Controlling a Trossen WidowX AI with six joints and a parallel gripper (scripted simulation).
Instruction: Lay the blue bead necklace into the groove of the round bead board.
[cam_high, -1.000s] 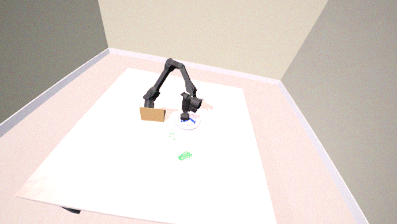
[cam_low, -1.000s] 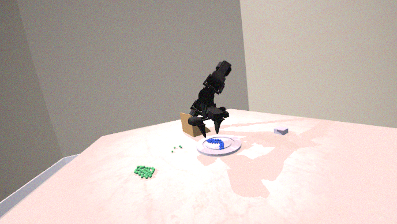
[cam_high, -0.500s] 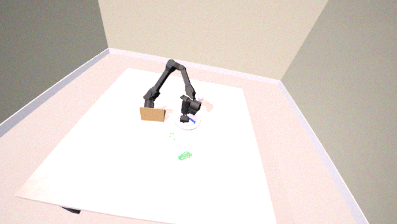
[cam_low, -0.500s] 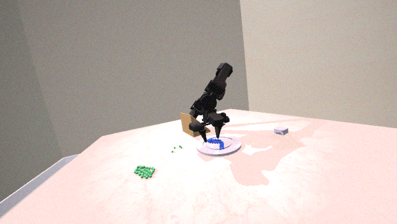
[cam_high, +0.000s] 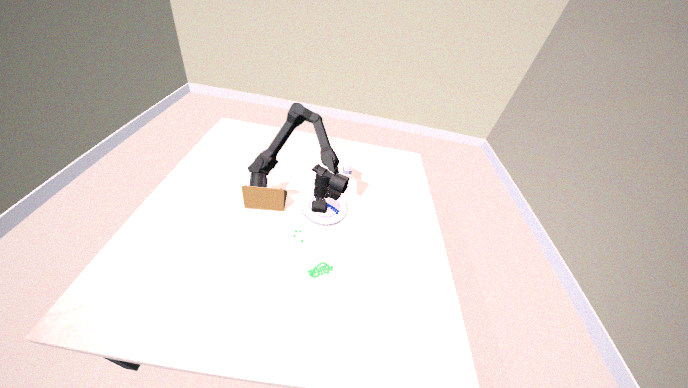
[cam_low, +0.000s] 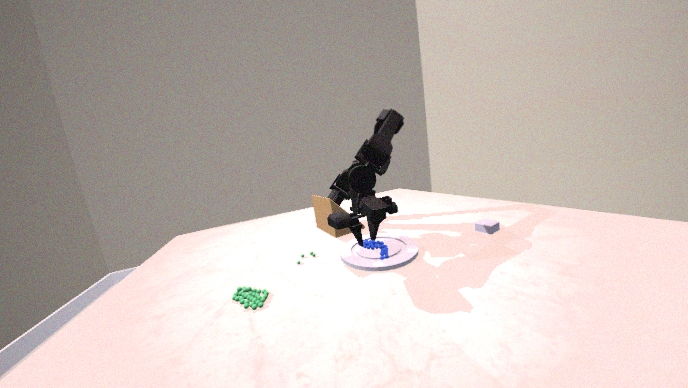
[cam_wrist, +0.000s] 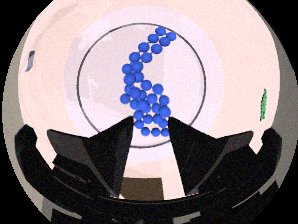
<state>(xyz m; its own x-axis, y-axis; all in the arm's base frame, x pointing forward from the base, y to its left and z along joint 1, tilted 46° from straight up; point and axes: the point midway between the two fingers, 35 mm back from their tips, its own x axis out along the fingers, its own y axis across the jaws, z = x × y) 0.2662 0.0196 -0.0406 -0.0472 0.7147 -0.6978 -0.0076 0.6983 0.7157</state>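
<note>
My gripper tip is 30 mm short of the round white bead board, 10 mm to the right of it and 10 mm above it. The rest, counted from my gripper tip: small grey block (140 mm ahead, 310 mm to the left).
</note>
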